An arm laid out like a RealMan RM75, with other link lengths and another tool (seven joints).
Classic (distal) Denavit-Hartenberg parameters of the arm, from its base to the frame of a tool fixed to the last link. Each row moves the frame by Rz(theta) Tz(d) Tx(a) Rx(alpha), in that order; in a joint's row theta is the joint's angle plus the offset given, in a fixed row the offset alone. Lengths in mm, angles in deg.
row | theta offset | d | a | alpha
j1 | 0 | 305.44 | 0 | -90
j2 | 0 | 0 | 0 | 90
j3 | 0 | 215.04 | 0 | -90
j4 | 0 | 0 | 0 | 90
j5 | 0 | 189 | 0 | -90
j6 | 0 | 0 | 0 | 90
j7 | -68.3 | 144.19 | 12 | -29.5
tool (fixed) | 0 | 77.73 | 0 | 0
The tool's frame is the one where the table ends.
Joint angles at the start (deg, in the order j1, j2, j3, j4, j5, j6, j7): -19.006 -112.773 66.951 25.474 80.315 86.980 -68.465
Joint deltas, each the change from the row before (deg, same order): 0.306 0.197 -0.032 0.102 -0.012 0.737 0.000; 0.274 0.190 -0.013 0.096 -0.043 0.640 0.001; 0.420 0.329 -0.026 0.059 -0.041 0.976 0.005; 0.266 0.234 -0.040 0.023 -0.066 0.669 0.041; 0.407 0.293 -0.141 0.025 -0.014 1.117 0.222; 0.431 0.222 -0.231 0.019 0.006 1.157 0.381; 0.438 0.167 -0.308 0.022 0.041 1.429 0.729; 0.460 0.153 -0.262 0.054 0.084 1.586 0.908; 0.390 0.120 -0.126 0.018 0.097 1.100 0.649
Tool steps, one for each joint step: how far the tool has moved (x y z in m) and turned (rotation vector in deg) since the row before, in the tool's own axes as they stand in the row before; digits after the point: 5 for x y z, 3 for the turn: -0.00149 0.00192 -0.00173 -0.289 -0.229 -0.159; -0.00122 0.00177 -0.00157 -0.252 -0.189 -0.120; -0.00190 0.00253 -0.00278 -0.324 -0.250 -0.232; -0.00113 0.00192 -0.00183 -0.255 -0.160 -0.103; -0.00230 0.00302 -0.00252 -0.472 -0.365 -0.086; -0.00259 0.00315 -0.00233 -0.569 -0.383 0.029; -0.00359 0.00389 -0.00187 -0.807 -0.676 0.243; -0.00447 0.00420 -0.00163 -0.888 -0.911 0.322; -0.00353 0.00267 -0.00151 -0.545 -0.622 0.165
